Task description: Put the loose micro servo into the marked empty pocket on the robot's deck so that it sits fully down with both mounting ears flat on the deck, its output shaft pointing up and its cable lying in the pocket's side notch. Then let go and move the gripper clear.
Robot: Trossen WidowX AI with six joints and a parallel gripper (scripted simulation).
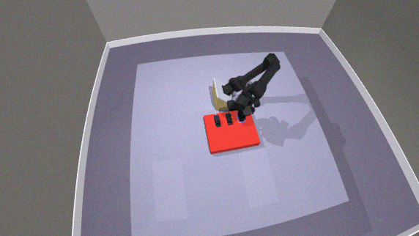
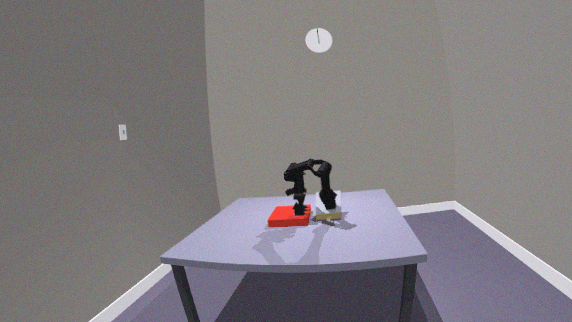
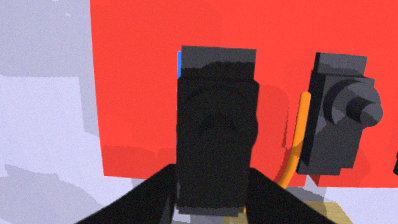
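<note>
The red deck lies 120 mm ahead of my gripper tip, 80 mm to the right of it and 70 mm below it.
</note>
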